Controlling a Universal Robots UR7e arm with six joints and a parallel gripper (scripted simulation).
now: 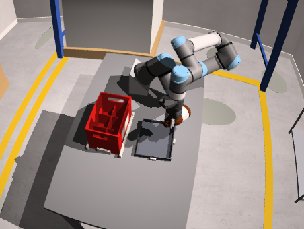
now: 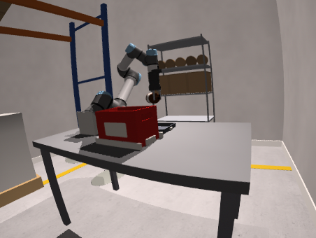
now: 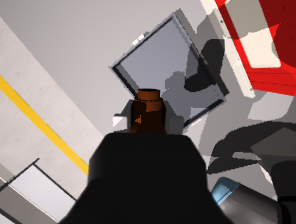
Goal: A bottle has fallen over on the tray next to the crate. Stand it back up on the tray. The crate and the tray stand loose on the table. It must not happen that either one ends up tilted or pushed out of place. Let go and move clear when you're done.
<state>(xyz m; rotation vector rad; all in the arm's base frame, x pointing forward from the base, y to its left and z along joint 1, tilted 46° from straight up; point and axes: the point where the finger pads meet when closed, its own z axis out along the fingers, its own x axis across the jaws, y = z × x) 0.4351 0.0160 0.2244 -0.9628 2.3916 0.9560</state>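
The bottle is 4 cm behind my hand, 3 cm to the left of it and 1 cm below it. Round my hand: tray 19 cm below, 5 cm to the right, 3 cm behind; red crate 32 cm to the right, 12 cm below, 5 cm behind.
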